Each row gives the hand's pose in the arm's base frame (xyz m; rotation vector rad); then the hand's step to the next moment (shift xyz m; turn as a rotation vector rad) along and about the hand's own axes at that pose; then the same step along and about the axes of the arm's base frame.
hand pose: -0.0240 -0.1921 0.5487 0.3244 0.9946 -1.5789
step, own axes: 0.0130 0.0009 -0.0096 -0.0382 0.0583 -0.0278
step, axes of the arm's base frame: -0.0058 -0.0016 -0.0150 0.0550 0.0489 -0.0146
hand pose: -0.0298 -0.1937 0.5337 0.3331 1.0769 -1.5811
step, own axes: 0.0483 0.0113 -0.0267 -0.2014 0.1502 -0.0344
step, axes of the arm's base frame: -0.0143 -0.0091 -0.0537 0.1872 0.1619 0.0554
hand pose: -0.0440 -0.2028 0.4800 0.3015 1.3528 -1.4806
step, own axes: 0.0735 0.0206 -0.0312 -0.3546 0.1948 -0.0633
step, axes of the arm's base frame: -0.0275 -0.0075 -0.0774 0.2727 0.2734 0.1363
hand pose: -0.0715 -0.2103 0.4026 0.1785 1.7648 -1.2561
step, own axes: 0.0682 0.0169 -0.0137 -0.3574 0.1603 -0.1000
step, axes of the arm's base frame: -0.0363 -0.0065 -0.0614 0.2324 0.2878 0.1630
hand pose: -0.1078 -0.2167 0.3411 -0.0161 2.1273 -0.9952
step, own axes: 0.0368 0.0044 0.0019 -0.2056 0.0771 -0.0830
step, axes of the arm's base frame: -0.0233 -0.0097 -0.0272 0.1128 0.1716 0.1138
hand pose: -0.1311 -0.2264 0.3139 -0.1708 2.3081 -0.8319
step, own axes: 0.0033 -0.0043 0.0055 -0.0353 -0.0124 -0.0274
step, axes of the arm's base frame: 0.0005 -0.0073 -0.0024 0.0085 0.0161 0.0426
